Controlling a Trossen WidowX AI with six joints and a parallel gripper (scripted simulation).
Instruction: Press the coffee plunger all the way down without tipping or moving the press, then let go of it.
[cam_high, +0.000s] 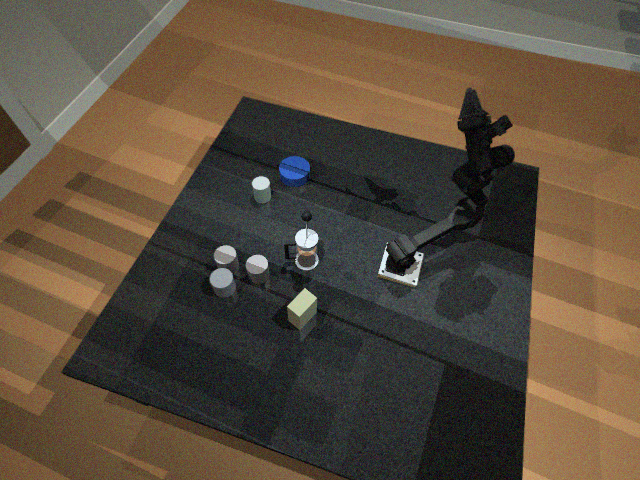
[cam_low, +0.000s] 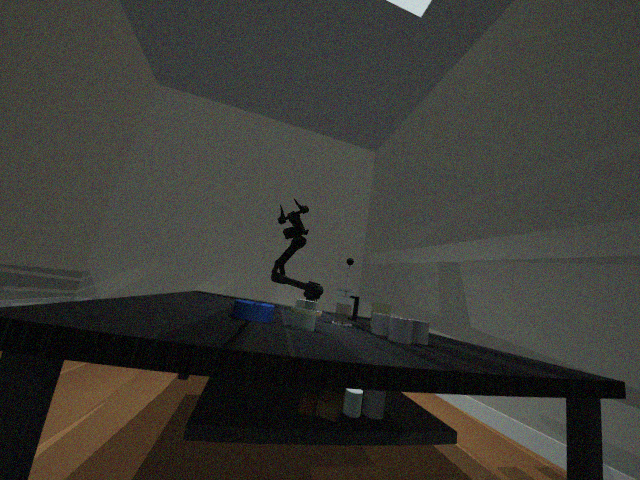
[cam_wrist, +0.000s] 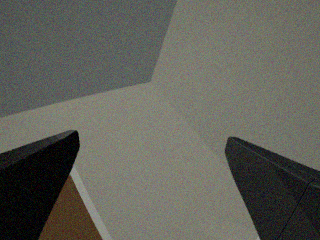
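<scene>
Right now my gripper tip is 360 mm short of the coffee press, 300 mm to the right of it and 450 mm above it. The rest, counted from my gripper tip: blue disc: 510 mm ahead, 60 mm to the right, 560 mm below.
</scene>
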